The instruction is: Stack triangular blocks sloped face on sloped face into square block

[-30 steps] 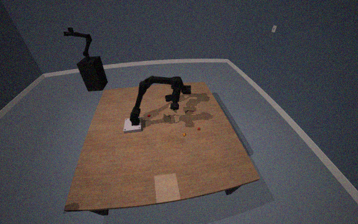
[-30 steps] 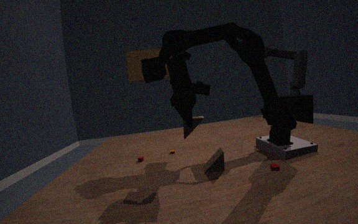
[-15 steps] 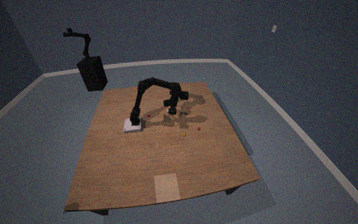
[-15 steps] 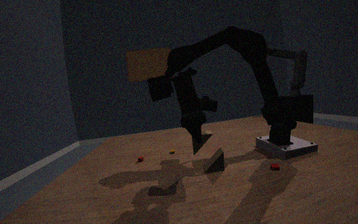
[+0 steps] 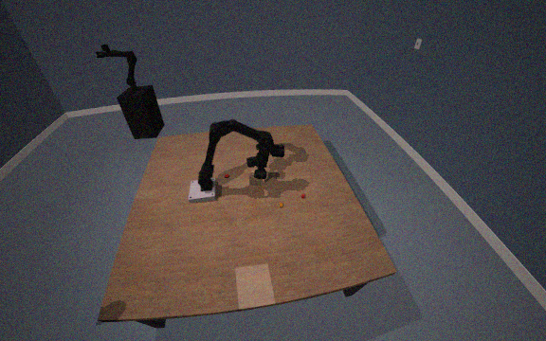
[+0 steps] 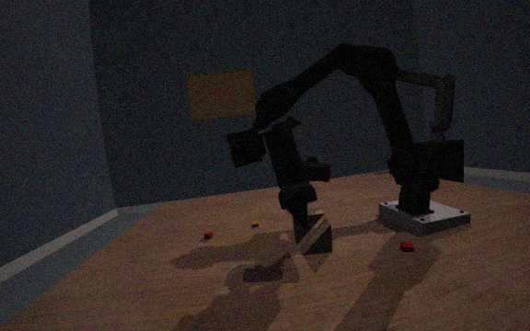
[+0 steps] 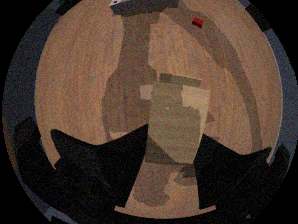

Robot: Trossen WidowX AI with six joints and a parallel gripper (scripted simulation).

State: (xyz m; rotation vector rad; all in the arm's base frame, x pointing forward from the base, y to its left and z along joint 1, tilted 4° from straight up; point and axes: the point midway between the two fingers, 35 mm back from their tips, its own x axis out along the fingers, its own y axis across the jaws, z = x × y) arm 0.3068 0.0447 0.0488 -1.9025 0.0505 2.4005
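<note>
My gripper tip is 40 mm past the tan triangular block, 10 mm to the right of it and 50 mm above it. From my gripper tip the other things lie so: small yellow piece: 110 mm ahead, 170 mm to the right, 60 mm below.
</note>
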